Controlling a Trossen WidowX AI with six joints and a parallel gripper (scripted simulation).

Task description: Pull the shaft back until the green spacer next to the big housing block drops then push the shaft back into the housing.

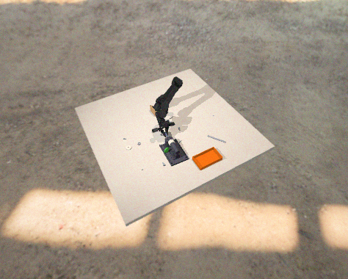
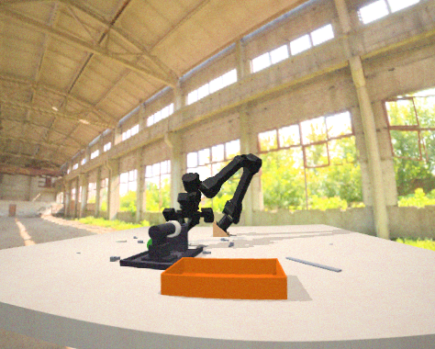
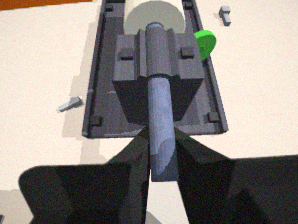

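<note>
The white spacer lies 80 mm ahead of my gripper tip, 10 mm to the right of it and 20 mm above it. Round my gripper tip: green spacer: 90 mm ahead, 70 mm to the right, 20 mm below; orange tray: 340 mm ahead, 150 mm to the left, 50 mm below; grey shaft: 40 mm ahead, 10 mm to the right, 20 mm above.
</note>
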